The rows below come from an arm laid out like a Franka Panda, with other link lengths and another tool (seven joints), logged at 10 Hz.
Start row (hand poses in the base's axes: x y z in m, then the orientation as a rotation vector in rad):
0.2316, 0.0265, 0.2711, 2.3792, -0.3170, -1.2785
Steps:
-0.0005, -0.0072, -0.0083, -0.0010, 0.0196, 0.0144
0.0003, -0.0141, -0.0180, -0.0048, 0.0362, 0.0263
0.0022, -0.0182, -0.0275, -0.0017, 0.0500, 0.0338
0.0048, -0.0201, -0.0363, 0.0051, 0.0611, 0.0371
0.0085, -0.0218, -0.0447, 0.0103, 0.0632, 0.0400
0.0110, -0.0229, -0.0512, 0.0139, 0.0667, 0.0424
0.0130, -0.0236, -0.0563, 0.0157, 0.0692, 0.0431
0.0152, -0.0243, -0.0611, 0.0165, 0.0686, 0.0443
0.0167, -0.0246, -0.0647, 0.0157, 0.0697, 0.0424
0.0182, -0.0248, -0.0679, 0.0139, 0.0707, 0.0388
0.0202, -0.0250, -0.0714, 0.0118, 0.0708, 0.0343
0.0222, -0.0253, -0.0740, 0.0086, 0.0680, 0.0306
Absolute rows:
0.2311, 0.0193, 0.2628, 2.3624, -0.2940, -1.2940
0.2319, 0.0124, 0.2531, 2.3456, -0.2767, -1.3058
0.2338, 0.0083, 0.2436, 2.3370, -0.2616, -1.3194
0.2364, 0.0064, 0.2348, 2.3339, -0.2503, -1.3335
0.2401, 0.0047, 0.2264, 2.3362, -0.2431, -1.3369
0.2426, 0.0036, 0.2199, 2.3362, -0.2371, -1.3413
0.2446, 0.0029, 0.2148, 2.3357, -0.2344, -1.3447
0.2468, 0.0022, 0.2100, 2.3366, -0.2327, -1.3438
0.2483, 0.0019, 0.2064, 2.3354, -0.2351, -1.3455
0.2498, 0.0017, 0.2032, 2.3337, -0.2402, -1.3475
0.2518, 0.0015, 0.1997, 2.3326, -0.2469, -1.3488
0.2538, 0.0012, 0.1971, 2.3326, -0.2541, -1.3458

